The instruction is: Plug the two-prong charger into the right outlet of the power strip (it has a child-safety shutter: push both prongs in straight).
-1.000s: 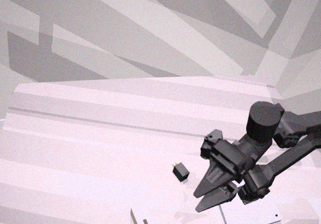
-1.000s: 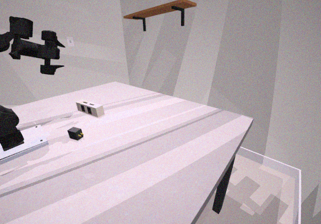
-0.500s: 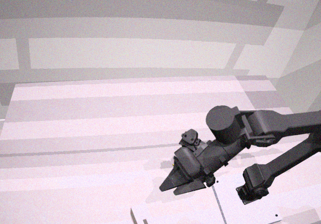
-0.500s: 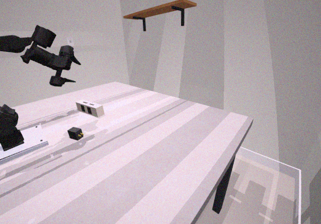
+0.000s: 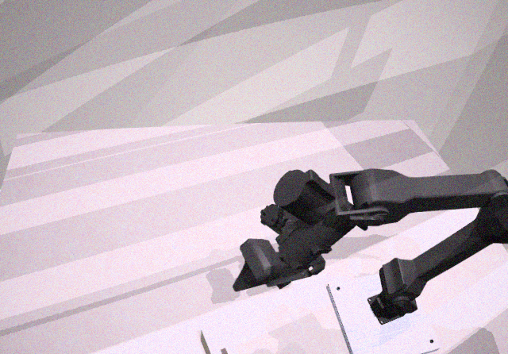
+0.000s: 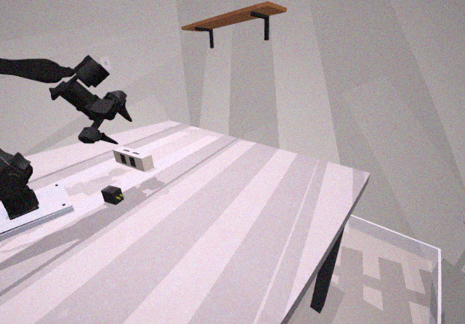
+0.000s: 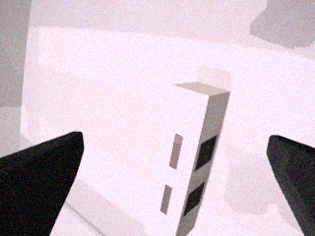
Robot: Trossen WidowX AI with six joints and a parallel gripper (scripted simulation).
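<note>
The dark grey charger lies 15 cm below my gripper tip, 11 cm behind it and 10 cm to the right of it.
</note>
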